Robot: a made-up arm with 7 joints.
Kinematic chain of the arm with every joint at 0, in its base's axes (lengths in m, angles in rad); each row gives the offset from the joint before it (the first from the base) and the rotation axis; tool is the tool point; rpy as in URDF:
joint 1: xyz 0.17 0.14 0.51 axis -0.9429 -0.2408 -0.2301
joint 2: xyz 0 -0.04 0.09 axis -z
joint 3: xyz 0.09 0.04 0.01 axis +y
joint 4: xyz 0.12 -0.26 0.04 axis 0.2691 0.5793 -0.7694
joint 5: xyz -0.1 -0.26 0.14 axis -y
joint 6: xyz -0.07 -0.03 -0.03 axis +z
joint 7: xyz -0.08 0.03 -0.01 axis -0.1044 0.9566 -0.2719
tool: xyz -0.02 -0.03 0 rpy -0.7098 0.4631 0.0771
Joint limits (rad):
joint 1: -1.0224..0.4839
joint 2: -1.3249..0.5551
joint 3: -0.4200..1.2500
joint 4: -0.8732..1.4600
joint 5: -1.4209..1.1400
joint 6: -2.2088..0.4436
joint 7: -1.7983..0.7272
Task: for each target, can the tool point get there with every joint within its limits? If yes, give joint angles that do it. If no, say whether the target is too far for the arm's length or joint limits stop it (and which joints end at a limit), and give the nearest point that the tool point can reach.
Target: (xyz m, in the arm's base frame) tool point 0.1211 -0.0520 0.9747
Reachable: yes | joints 0.3208 -0.1373 0.3197 1.2077 0.3102 0.2430 -1.0193
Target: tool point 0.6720 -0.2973 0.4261
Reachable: yes | joints -0.8753 -0.6593 0.5178 0.0576 -0.5601 0.1479 0.0582
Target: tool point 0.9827 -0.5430 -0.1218
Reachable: no: too far | nearest point 0.6747 -0.3000 0.1186 | short by 0.460 m
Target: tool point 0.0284 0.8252 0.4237
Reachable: no: joint limits stop it (at a limit: joint 1, joint 2, joint 3, joint 4) | nearest point 0.4683 0.4717 0.7080 | short by 0.632 m
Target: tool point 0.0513 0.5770 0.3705
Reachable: no: joint limits stop it (at a limit: joint 1, joint 2, joint 3, joint 4) | nearest point 0.4518 0.4287 0.6969 | short by 0.538 m
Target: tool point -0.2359 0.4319 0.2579
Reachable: no: joint limits stop it (at a limit: joint 1, joint 2, joint 3, joint 4, joint 6) | nearest point -0.1527 0.1235 0.7136 | short by 0.557 m
